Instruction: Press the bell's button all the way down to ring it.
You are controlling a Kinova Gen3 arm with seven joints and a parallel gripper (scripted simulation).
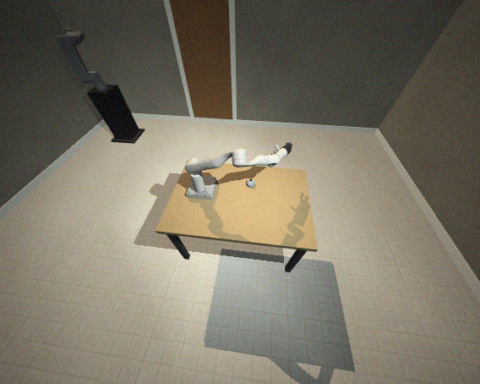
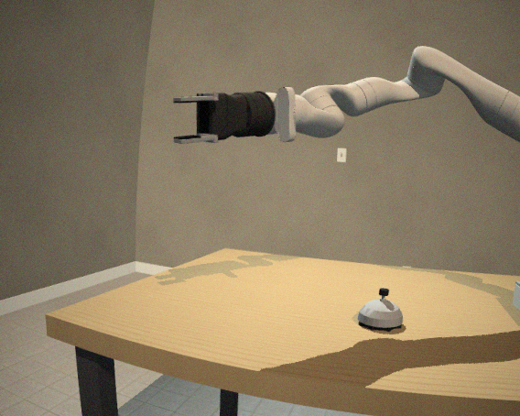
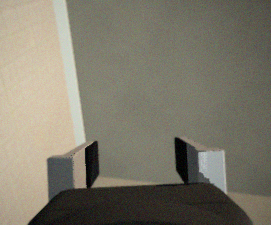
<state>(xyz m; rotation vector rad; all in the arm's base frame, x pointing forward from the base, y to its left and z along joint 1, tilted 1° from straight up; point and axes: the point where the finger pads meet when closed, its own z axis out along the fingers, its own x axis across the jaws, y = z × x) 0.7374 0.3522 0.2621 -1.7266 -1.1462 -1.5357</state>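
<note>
Now: hand 300 mm past the black button, 200 mm to the left of it and 270 mm above it. Round my hand: grey dome bell: 300 mm behind, 200 mm to the right, 290 mm below.
</note>
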